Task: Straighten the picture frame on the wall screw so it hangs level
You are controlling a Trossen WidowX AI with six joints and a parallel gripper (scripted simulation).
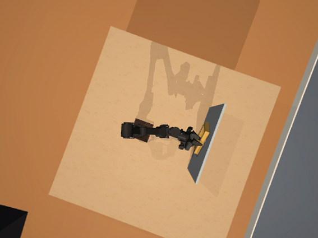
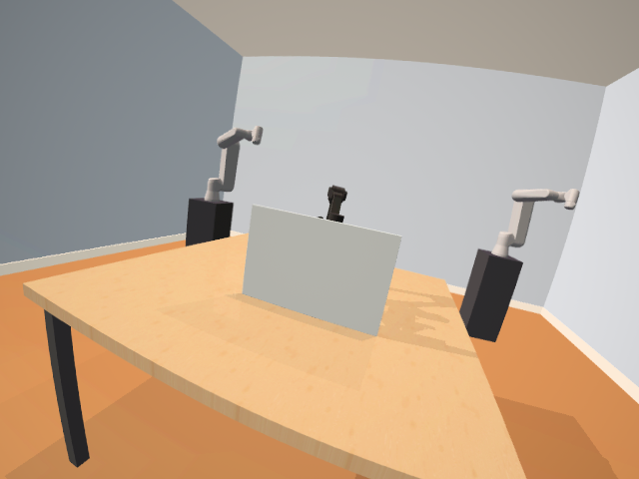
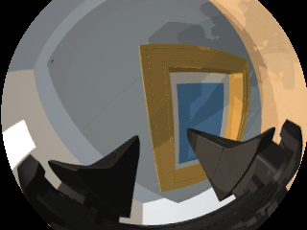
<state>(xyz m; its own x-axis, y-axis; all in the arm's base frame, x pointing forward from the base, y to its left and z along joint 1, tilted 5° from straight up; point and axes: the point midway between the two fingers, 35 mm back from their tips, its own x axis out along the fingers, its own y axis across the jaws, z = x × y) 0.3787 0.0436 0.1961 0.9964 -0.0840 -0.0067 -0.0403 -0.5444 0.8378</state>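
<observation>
Right now the picture frame is 4 cm below my gripper tip, 3 cm to the left of it and 1 cm ahead of it. From my gripper tip the other things lie so: grey wall panel (5 cm below, 2 cm ahead, 1 cm to the left).
</observation>
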